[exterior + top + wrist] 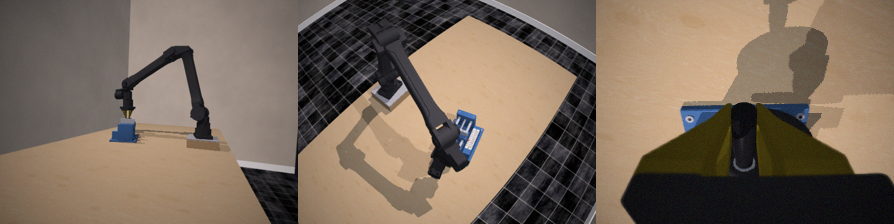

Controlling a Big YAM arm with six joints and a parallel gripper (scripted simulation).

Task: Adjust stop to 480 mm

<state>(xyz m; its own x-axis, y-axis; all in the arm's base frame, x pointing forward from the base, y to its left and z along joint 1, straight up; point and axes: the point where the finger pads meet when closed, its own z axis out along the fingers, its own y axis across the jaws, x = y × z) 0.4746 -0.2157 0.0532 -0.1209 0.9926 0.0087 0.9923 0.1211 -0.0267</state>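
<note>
Now: hand 2 cm past the sliding stop block, 15 cm to the right of it and 1 cm above it. Round my hand: black handwheel handle 1 cm to the left; black handwheel 1 cm behind, 3 cm to the left, 1 cm below.
</note>
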